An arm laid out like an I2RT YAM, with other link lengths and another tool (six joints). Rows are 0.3 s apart.
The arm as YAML. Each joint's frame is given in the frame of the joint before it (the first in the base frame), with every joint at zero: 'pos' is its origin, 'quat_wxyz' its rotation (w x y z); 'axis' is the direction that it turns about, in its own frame. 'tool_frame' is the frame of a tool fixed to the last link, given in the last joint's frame.
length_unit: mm
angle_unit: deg
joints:
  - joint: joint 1
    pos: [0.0, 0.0, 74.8]
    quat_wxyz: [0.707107, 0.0, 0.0, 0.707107]
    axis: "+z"
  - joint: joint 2
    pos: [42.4, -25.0, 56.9]
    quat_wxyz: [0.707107, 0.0, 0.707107, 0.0]
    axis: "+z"
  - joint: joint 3
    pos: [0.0, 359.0, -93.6]
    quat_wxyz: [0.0, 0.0, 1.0, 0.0]
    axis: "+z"
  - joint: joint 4
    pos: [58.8, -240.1, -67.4]
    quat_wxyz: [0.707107, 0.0, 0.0, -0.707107]
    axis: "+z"
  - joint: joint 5
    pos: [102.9, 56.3, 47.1]
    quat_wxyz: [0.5, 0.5, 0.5, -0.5]
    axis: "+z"
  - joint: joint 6
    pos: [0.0, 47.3, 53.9]
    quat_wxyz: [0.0, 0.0, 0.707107, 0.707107]
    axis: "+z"
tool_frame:
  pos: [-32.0, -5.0, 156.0]
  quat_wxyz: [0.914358, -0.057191, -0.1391, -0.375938]
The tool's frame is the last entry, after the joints.
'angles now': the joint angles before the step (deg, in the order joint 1, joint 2, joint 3, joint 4, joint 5, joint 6). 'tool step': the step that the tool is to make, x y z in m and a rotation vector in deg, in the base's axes. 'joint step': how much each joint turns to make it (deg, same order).
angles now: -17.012 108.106 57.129 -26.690 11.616 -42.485
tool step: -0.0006 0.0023 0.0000 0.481 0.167 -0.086
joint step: 0.096 0.016 0.136 -0.474 -0.364 0.270
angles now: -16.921 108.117 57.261 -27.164 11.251 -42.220
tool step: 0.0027 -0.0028 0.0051 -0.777 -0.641 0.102
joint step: 0.006 -0.579 0.313 -0.009 0.523 -0.218
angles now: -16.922 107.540 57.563 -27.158 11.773 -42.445
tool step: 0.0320 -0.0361 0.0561 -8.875 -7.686 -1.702
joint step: -0.344 -4.818 3.791 1.523 6.332 -0.643
